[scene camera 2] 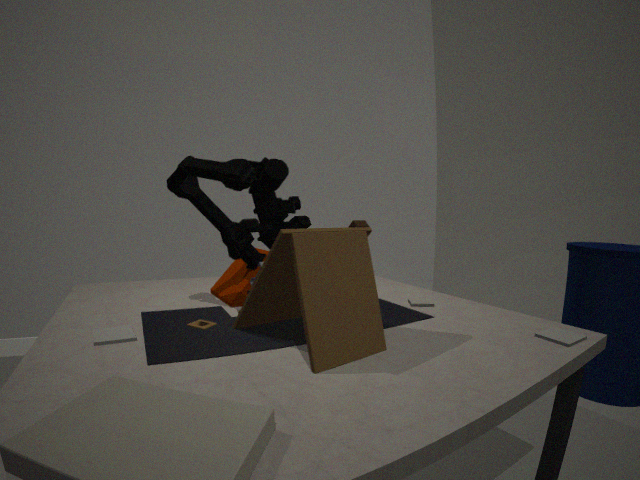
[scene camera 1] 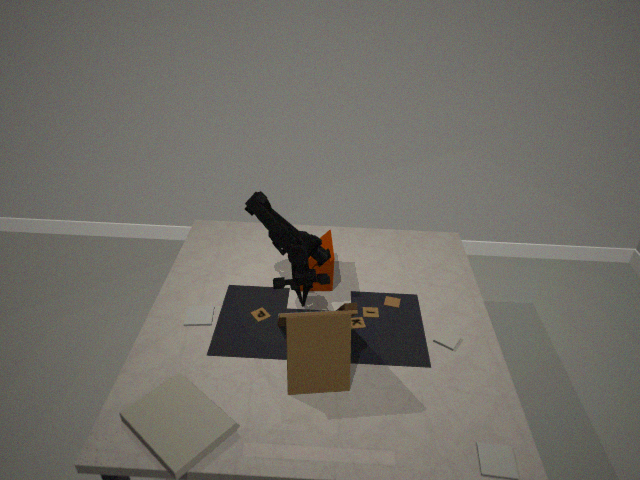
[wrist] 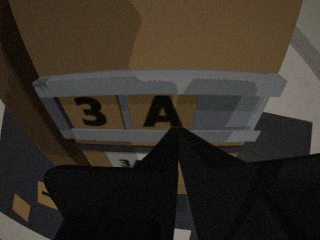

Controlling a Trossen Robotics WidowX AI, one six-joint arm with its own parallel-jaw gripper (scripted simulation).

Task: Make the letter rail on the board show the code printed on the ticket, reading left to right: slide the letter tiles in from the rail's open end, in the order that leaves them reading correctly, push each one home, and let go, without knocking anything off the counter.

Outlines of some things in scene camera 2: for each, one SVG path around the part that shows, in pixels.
My gripper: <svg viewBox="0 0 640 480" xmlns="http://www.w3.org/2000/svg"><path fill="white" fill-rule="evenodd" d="M234 235L236 240L247 239L251 232L259 232L260 237L258 241L262 241L270 249L280 229L308 228L311 226L311 222L307 216L294 216L290 221L284 222L288 213L294 214L296 213L295 210L301 208L298 196L288 197L288 200L282 200L282 198L276 198L276 196L265 196L254 203L255 208L253 211L254 214L258 214L259 220L256 218L241 219L241 222L234 229Z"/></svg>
A thick white slab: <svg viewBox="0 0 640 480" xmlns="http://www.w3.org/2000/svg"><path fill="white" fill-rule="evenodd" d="M0 444L0 454L5 471L23 480L249 480L275 430L274 407L212 398L113 375Z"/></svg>
